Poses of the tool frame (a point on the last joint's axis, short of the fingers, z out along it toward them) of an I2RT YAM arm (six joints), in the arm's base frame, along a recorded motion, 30 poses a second.
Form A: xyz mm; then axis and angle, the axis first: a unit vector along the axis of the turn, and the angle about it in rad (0 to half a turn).
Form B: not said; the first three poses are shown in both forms.
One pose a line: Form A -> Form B
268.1 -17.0 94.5 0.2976 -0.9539 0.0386 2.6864 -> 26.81 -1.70 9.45 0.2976 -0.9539 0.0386 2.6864
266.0 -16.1 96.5 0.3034 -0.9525 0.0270 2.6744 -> 26.60 -1.61 9.65 0.3034 -0.9525 0.0270 2.6744
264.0 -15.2 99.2 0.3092 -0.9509 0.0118 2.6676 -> 26.40 -1.52 9.92 0.3092 -0.9509 0.0118 2.6676
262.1 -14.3 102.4 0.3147 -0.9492 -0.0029 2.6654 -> 26.21 -1.43 10.24 0.3147 -0.9492 -0.0029 2.6654
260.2 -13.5 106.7 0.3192 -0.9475 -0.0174 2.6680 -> 26.02 -1.35 10.67 0.3192 -0.9475 -0.0174 2.6680
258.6 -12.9 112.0 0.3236 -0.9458 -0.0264 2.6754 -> 25.86 -1.29 11.20 0.3236 -0.9458 -0.0264 2.6754
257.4 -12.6 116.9 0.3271 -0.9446 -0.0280 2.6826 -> 25.74 -1.26 11.69 0.3271 -0.9446 -0.0280 2.6826
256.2 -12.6 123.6 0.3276 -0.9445 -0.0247 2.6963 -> 25.62 -1.26 12.36 0.3276 -0.9445 -0.0247 2.6963
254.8 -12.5 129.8 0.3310 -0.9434 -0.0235 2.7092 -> 25.48 -1.25 12.98 0.3310 -0.9433 -0.0235 2.7092
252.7 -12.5 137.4 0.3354 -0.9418 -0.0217 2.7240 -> 25.27 -1.25 13.74 0.3354 -0.9418 -0.0217 2.7240
